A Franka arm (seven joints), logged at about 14 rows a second.
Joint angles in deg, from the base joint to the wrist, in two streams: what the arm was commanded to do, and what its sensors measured. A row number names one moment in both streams.
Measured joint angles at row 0: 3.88, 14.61, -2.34, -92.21, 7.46, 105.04, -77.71
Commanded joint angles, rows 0 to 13: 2.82, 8.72, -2.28, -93.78, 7.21, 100.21, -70.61; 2.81, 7.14, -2.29, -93.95, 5.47, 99.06, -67.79; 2.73, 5.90, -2.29, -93.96, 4.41, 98.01, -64.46; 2.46, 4.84, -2.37, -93.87, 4.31, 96.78, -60.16; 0.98, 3.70, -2.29, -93.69, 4.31, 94.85, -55.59; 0.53, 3.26, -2.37, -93.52, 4.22, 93.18, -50.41; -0.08, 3.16, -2.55, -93.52, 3.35, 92.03, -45.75; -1.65, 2.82, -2.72, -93.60, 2.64, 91.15, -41.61; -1.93, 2.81, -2.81, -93.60, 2.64, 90.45, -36.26; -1.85, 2.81, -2.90, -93.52, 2.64, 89.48, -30.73; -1.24, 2.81, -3.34, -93.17, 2.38, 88.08, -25.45; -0.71, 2.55, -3.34, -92.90, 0.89, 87.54, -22.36; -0.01, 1.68, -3.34, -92.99, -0.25, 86.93, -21.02; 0.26, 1.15, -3.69, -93.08, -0.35, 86.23, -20.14
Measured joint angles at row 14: -0.82, 3.39, -3.49, -92.33, 1.20, 88.26, -23.98
